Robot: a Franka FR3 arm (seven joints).
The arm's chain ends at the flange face. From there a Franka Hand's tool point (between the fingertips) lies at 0.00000 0.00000 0.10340 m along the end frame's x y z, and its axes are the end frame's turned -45 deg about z.
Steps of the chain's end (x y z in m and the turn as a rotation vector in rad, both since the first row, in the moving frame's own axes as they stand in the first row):
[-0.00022 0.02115 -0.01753 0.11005 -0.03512 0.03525]
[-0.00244 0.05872 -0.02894 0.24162 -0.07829 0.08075]
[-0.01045 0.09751 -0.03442 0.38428 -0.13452 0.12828]
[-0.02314 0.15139 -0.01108 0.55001 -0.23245 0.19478]
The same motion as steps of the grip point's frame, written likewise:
[-0.00946 0.00431 -0.01822 0.10265 0.05298 0.03525]
[-0.03051 0.01716 -0.03226 0.22621 0.11549 0.08075]
[-0.05623 0.02592 -0.04286 0.36685 0.17661 0.12828]
[-0.09630 0.03935 -0.02892 0.55328 0.22455 0.19478]

